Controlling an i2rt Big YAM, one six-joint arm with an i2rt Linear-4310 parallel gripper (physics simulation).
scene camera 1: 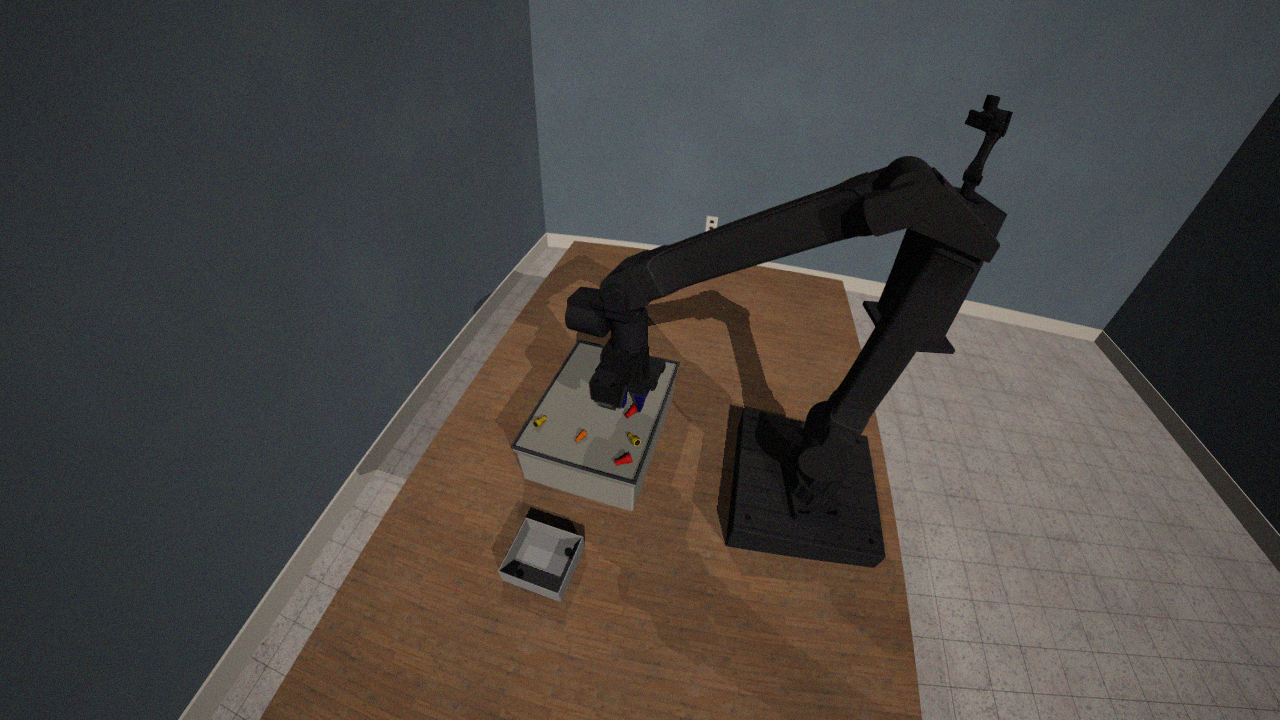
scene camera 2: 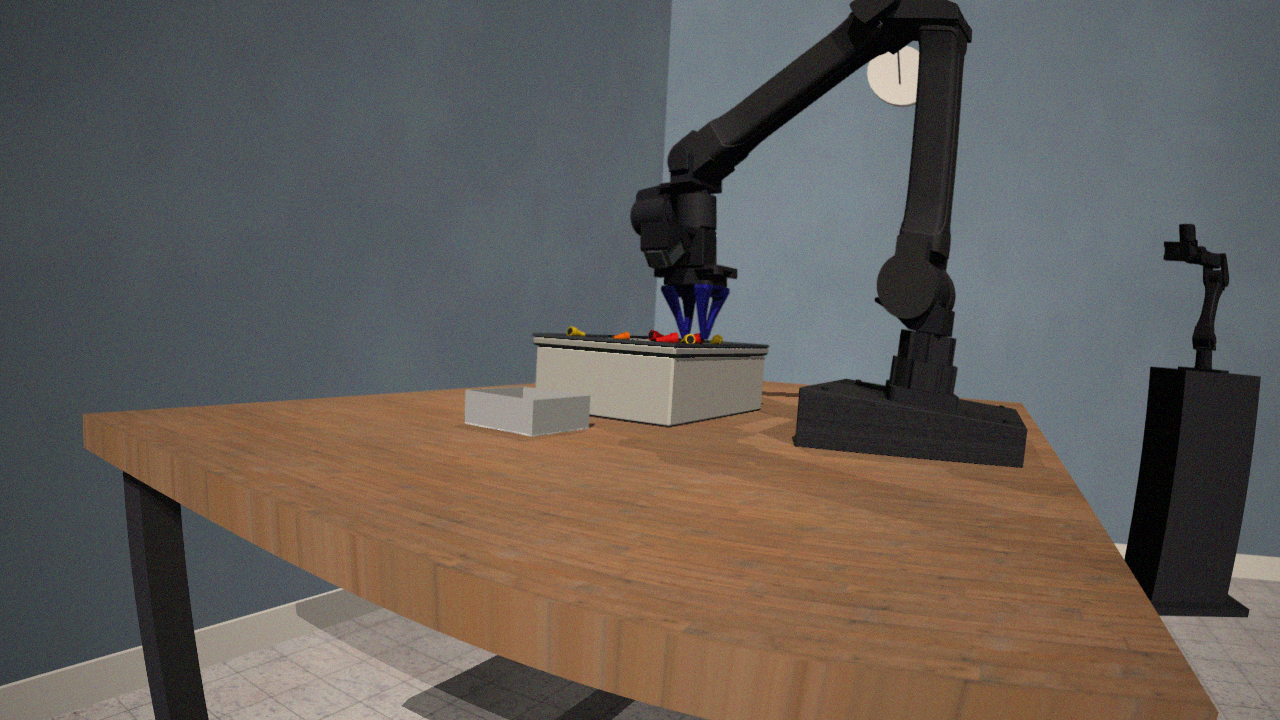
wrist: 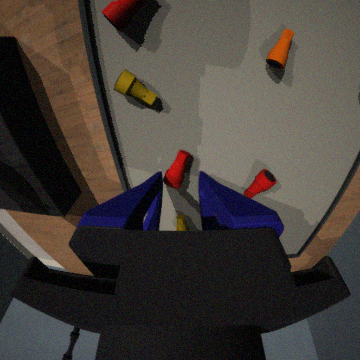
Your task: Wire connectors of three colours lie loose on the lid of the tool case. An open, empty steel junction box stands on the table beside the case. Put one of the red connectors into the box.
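Frame: origin at the arm's base, x ahead, y left, z up, level; centimetres.
Seen in the pictures: gripper, fingertip midpoint: (scene camera 1: pixel 632 407) (wrist: pixel 180 177); arm's base, origin of the base link: (scene camera 1: pixel 808 490) (scene camera 2: pixel 918 400).
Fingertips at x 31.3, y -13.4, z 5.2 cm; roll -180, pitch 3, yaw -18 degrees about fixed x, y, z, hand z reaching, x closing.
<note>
Offsets run from my fingertips to a thing's middle.
My gripper (scene camera 1: pixel 631 404) (scene camera 2: pixel 695 339) (wrist: pixel 180 177) points down at the lid of the tool case {dz -5.4, dx +6.0, dy -1.7 cm} (scene camera 1: pixel 581 480) (scene camera 2: pixel 626 383) (wrist: pixel 240 125). Its blue fingers are close together with a narrow gap, holding nothing. A red connector {dz -0.1, dx +0.1, dy +0.9 cm} (scene camera 1: pixel 631 411) (wrist: pixel 178 169) lies at the mouth of the gap, nearer the left fingertip in the wrist view. A second red connector {dz -0.1, dx +5.9, dy -2.6 cm} (wrist: pixel 260 183) lies outside the right finger, and the arm hides it in scene camera 1. A third red connector {dz -0.1, dx +0.9, dy +11.6 cm} (scene camera 1: pixel 622 458) (wrist: pixel 120 11) lies near the lid's corner. The steel junction box {dz -8.6, dx +12.8, dy +25.9 cm} (scene camera 1: pixel 532 587) (scene camera 2: pixel 559 415) is open and empty.
An orange connector {dz -0.2, dx +8.4, dy +7.0 cm} (scene camera 1: pixel 580 435) (wrist: pixel 281 48) and yellow connectors {dz -0.1, dx -0.6, dy +7.0 cm} (scene camera 1: pixel 633 438) (wrist: pixel 135 89) lie on the lid. Another yellow connector {dz -0.1, dx -1.8, dy -5.8 cm} (wrist: pixel 181 223) shows partly between the fingers, near the gripper body. The black arm base (scene camera 1: pixel 805 528) (scene camera 2: pixel 904 429) stands right of the case.
</note>
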